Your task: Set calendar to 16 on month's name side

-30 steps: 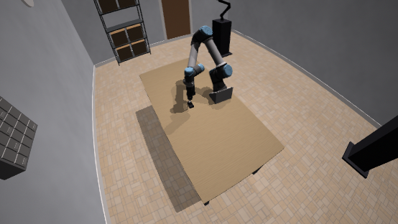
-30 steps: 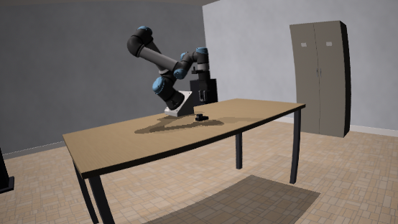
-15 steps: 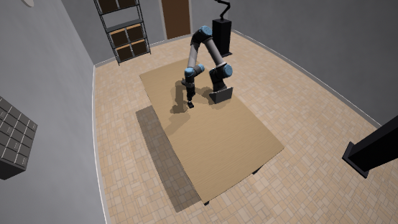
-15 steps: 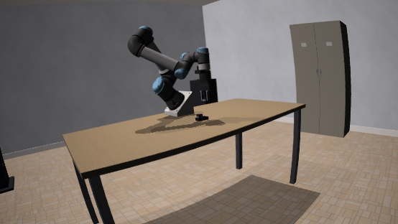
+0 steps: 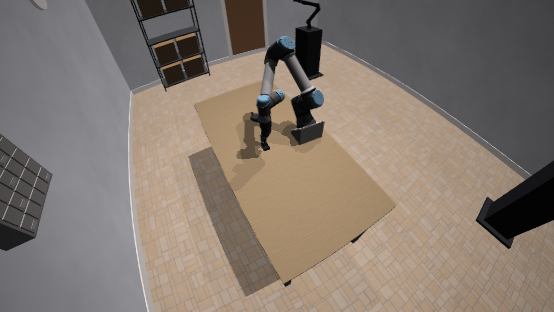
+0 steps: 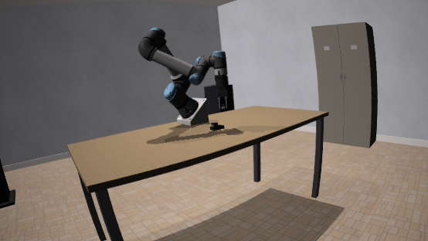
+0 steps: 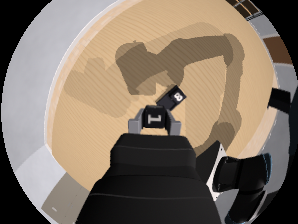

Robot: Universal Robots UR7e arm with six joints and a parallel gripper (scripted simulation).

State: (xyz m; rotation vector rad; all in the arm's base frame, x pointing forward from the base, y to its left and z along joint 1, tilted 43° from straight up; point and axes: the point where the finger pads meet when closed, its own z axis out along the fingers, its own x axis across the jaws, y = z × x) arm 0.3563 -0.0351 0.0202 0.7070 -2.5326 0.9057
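The dark calendar tray lies 30 mm behind my hand, 40 mm to the right of it and 130 mm below it. The rest, counted from my hand: black date cube: 10 mm below.
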